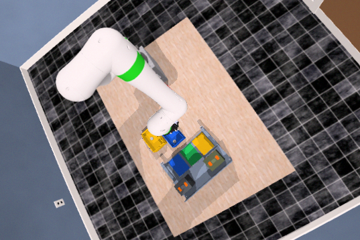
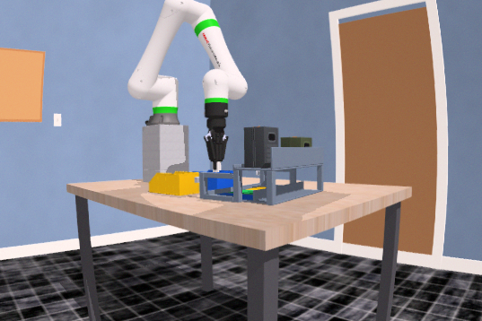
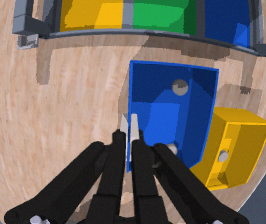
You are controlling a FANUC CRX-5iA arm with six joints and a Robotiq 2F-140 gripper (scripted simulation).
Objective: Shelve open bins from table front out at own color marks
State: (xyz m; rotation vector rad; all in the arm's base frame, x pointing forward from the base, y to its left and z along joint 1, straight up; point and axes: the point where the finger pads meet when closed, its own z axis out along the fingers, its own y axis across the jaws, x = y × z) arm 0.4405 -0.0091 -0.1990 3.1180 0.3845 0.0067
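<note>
Right now the blue bin is 5 cm to the right of my hand, 4 cm below it and 1 cm ahead of it. The rest, counted from my hand: yellow bin: 18 cm to the right, 4 cm below, 2 cm behind; dark box: 34 cm ahead, 9 cm to the right, 9 cm above.
</note>
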